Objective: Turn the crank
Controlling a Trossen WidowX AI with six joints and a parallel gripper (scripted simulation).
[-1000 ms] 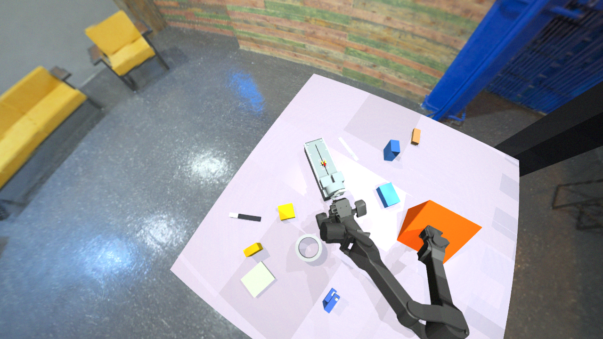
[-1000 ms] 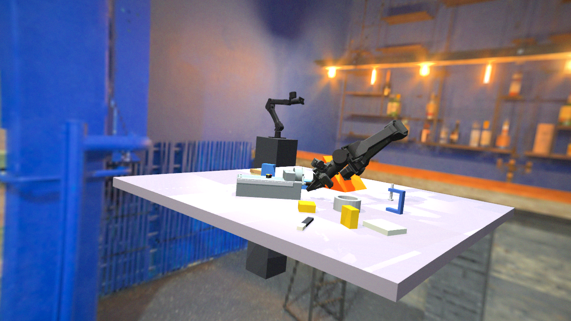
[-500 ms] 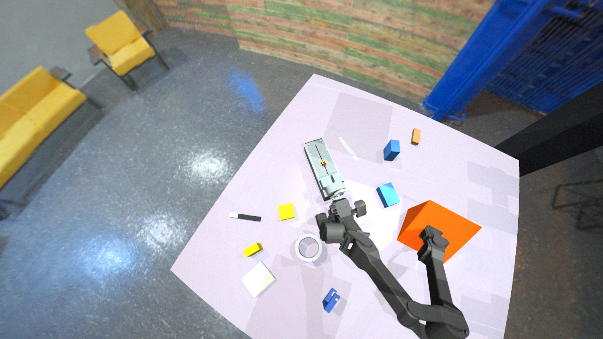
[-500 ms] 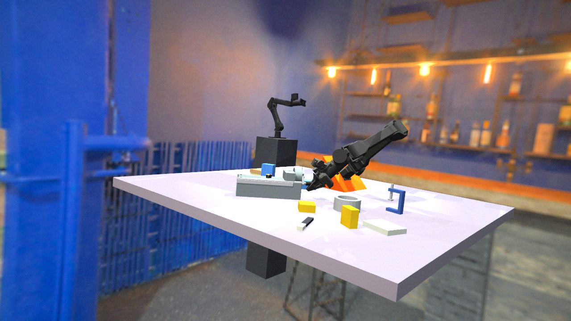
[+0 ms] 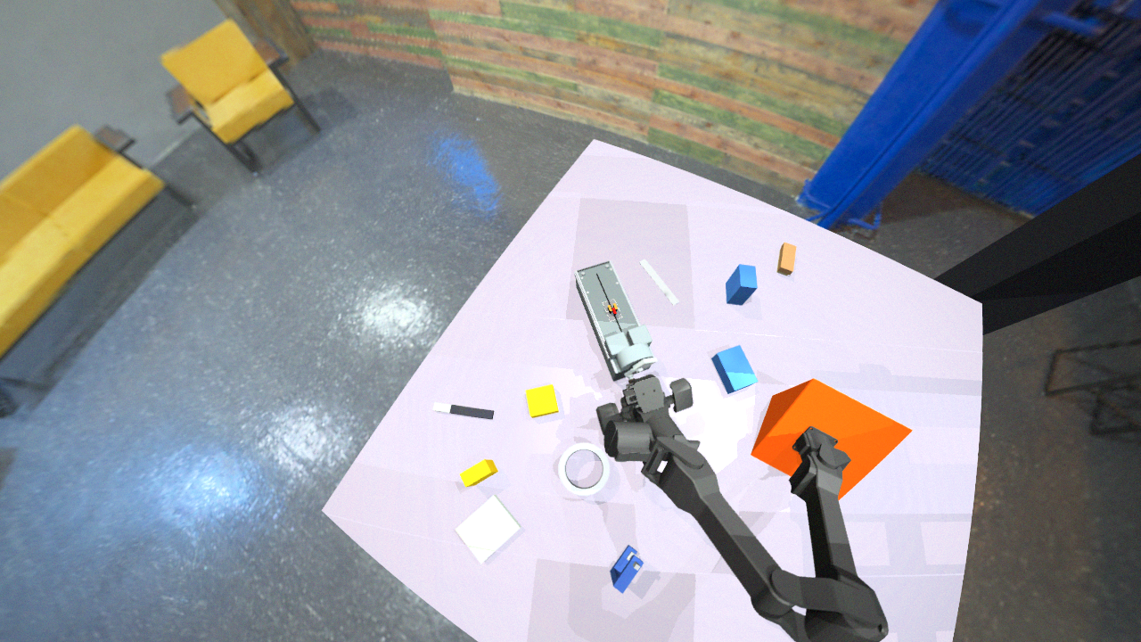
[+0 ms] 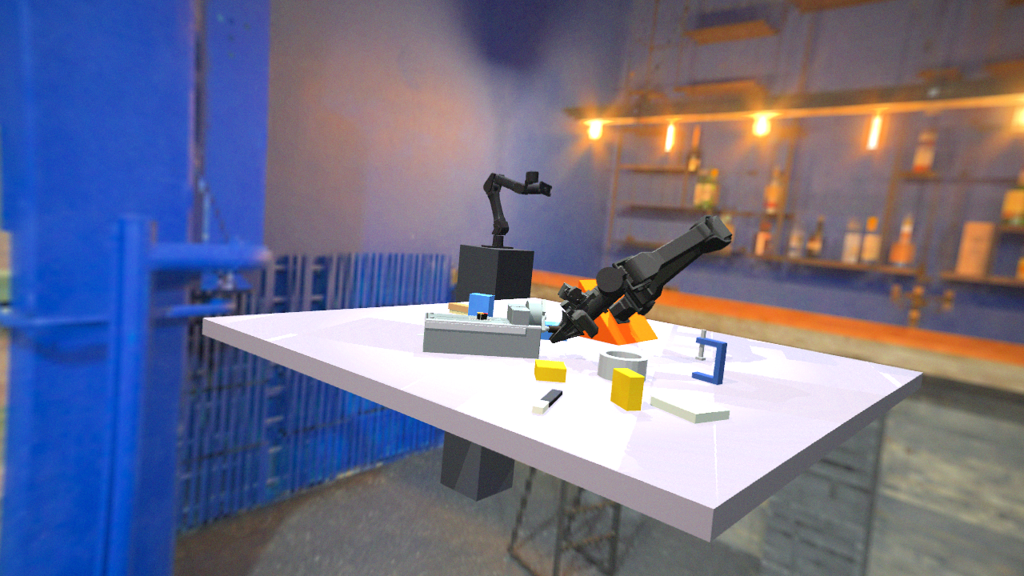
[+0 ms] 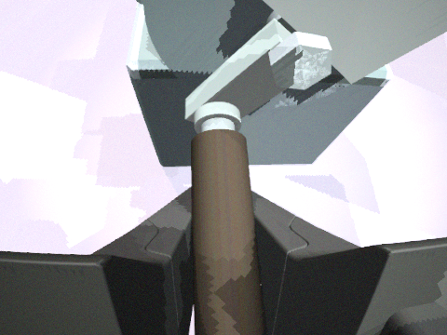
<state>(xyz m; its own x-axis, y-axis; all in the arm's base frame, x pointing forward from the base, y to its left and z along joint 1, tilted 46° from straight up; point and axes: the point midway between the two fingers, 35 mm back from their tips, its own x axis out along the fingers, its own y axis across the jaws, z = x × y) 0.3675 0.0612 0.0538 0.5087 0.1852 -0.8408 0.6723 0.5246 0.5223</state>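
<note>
Right now the brown crank handle is 1 cm behind my gripper tip, 1 cm to the left of it and 3 cm above it. From my gripper tip the other things lie so: metal strip (6 cm ahead, 29 cm to the right, 4 cm below); blue clamp (15 cm behind, 32 cm to the left, 2 cm above); red pointer (11 cm ahead, 12 cm to the right, 5 cm above).
</note>
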